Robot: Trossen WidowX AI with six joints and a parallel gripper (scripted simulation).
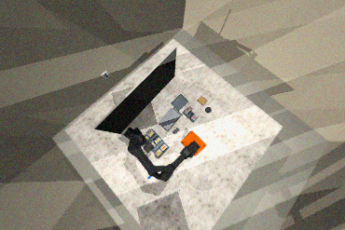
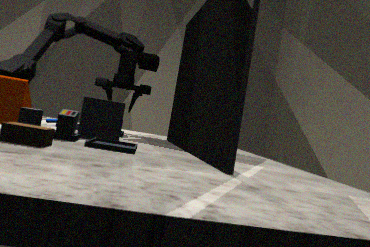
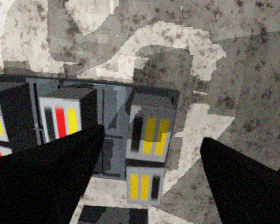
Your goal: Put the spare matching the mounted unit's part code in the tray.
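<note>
The grey spare lies 4 cm below my gripper tip and 1 cm to the right of it. The rest, counted from my gripper tip: blue stick (23 cm behind, 10 cm to the left, 7 cm below); tray (43 cm to the right, 7 cm below, 3 cm ahead); dark panel (23 cm to the right, 22 cm ahead, 15 cm above).
</note>
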